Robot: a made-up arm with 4 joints.
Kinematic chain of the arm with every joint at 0, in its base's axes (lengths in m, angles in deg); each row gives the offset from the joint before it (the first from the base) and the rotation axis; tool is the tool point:
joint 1: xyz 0 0 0.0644 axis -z
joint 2: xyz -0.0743 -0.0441 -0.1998 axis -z
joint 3: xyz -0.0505 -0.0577 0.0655 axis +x
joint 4: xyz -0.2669 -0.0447 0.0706 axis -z
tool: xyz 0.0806 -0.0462 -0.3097
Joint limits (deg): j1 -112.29..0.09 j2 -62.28..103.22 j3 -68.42..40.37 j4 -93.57..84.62
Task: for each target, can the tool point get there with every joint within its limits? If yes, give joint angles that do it. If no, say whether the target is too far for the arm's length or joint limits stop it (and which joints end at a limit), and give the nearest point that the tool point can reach.
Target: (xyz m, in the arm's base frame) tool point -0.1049 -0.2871 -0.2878
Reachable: yes | joints -102.13 83.96 -17.54 -36.86
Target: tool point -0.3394 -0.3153 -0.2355
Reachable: yes | joints -58.97 67.64 -23.34 49.70
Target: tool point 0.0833 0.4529 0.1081
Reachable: no: joint limits stop it (at a limit: joint 1, joint 2, joint 3) | nearest point 0.3433 0.2414 -0.0618 | short by 0.376 m
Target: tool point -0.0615 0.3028 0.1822
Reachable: no: joint limits stop it (at a limit: joint 1, joint 2, joint 3) | nearest point -0.3203 0.3517 -0.0305 | short by 0.339 m
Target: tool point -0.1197 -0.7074 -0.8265
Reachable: no: too far | nearest point -0.0759 -0.4484 -0.3391 | short by 0.554 m
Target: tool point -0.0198 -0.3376 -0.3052
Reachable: yes | joints -72.91 20.81 -3.65 -25.72
